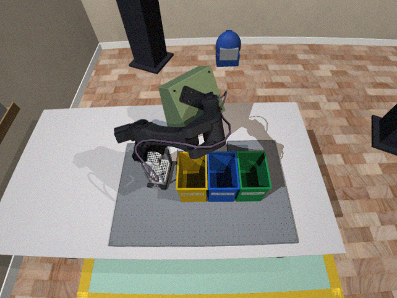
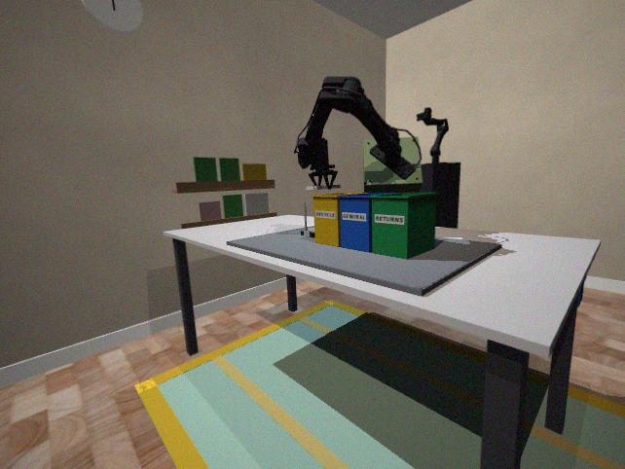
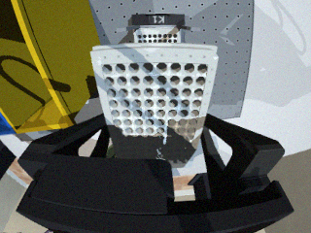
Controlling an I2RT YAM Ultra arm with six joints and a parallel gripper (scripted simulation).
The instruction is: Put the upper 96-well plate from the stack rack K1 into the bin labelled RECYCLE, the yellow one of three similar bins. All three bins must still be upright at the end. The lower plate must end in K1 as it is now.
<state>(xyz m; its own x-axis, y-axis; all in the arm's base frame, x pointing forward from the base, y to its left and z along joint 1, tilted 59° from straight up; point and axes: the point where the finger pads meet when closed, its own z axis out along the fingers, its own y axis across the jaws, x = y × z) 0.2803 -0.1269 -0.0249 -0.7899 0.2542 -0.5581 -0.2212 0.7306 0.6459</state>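
Right now the yellow recycle bin is 19 cm to the left of my hand and 11 cm below it. Round my hand: white 96-well plate (right at my hand); blue bin (31 cm to the left, 11 cm below, 5 cm behind); green returns bin (43 cm to the left, 11 cm below, 11 cm behind).
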